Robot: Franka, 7 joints.
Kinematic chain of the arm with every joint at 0, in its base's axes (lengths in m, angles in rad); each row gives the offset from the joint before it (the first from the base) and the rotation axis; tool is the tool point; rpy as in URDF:
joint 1: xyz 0 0 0.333 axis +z
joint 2: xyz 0 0 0 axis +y
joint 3: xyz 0 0 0.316 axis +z
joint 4: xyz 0.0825 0 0 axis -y
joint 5: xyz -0.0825 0 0.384 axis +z
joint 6: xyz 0 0 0 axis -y
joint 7: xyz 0.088 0 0 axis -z
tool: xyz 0 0 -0.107 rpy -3.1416 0 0
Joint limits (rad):
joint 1: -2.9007..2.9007
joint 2: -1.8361..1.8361
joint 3: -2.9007..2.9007
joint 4: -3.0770..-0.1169
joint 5: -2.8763..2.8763
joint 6: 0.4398..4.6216
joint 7: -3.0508..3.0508
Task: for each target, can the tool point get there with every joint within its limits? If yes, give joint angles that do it. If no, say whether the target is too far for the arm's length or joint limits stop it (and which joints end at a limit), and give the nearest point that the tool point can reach.
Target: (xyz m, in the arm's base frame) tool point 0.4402 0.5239 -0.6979
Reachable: no: too far | nearest point 0.3255 0.3874 -0.3118 | short by 0.425 m
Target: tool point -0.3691 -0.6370 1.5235
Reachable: no: too far | nearest point -0.2262 -0.3904 1.0626 | short by 0.542 m
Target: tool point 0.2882 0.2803 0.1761
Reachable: yes | joints 2.2524 -1.3847 -1.7627 -2.5589 1.7031 2.9749 2.3873
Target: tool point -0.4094 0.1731 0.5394
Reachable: yes | joints 1.1182 -1.0402 1.4003 -2.0000 2.4026 3.7003 2.1711
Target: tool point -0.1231 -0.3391 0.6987
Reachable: yes | joints -0.4933 -1.2659 -0.9459 -2.4260 2.2262 1.5420 -1.0988
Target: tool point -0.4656 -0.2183 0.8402
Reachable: yes | joints -2.1598 1.1322 -2.0093 -1.0417 -1.8373 0.9019 -1.9727
